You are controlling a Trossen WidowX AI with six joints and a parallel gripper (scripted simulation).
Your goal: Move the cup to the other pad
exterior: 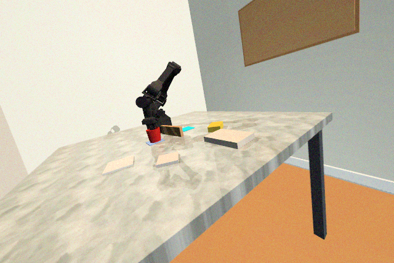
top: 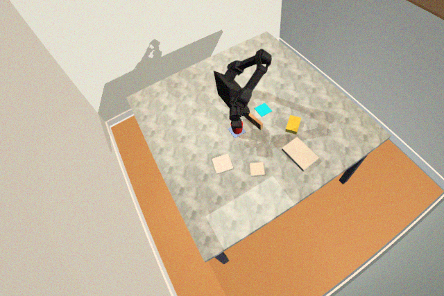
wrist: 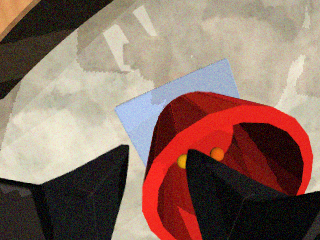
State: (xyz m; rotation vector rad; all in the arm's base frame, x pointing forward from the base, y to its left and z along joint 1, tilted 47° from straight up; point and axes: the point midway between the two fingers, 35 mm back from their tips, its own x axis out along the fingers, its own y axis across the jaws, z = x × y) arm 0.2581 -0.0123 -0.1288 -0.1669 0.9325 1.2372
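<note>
The light blue pad is 50 mm below my gripper tip, 20 mm to the right of it and 20 mm ahead of it. From my gripper tip the other things lie so: brown wooden bar: 100 mm to the left, 20 mm below; thick beige slab: 380 mm ahead, 190 mm to the left, 30 mm below; red cup: 30 mm ahead, 20 mm to the right.
</note>
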